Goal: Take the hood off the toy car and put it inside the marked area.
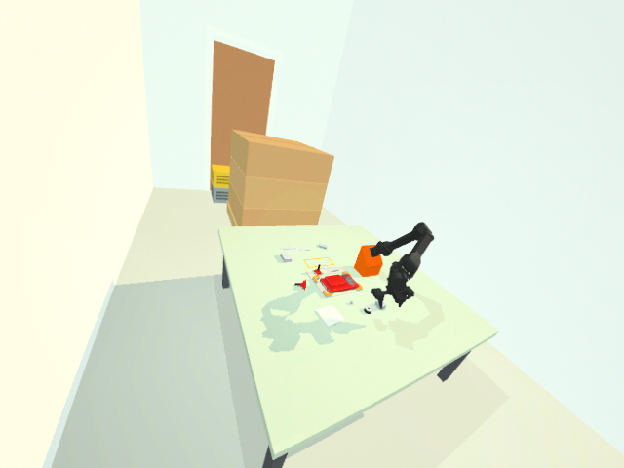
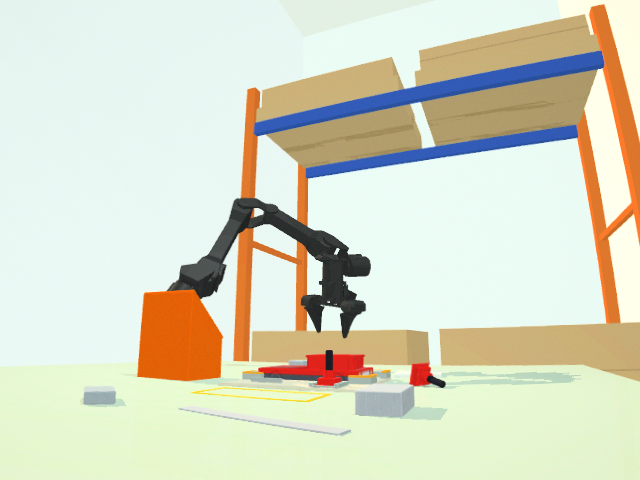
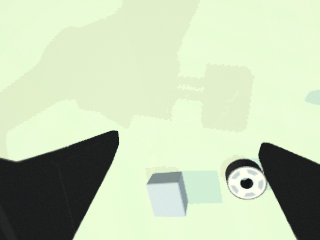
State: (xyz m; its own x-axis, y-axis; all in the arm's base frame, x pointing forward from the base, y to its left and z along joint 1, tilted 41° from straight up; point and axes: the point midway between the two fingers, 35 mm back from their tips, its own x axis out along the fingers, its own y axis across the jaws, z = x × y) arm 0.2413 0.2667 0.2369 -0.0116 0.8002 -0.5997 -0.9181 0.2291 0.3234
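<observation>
Right now the red hood is 100 mm ahead of my gripper tip, 290 mm to the right of it and 50 mm below it. The rest, counted from my gripper tip: black-and-white wheel 30 mm ahead, 80 mm to the right, 80 mm below; thin grey strip 130 mm ahead, 700 mm to the right, 90 mm below; grey block 90 mm behind, 680 mm to the right, 80 mm below.
</observation>
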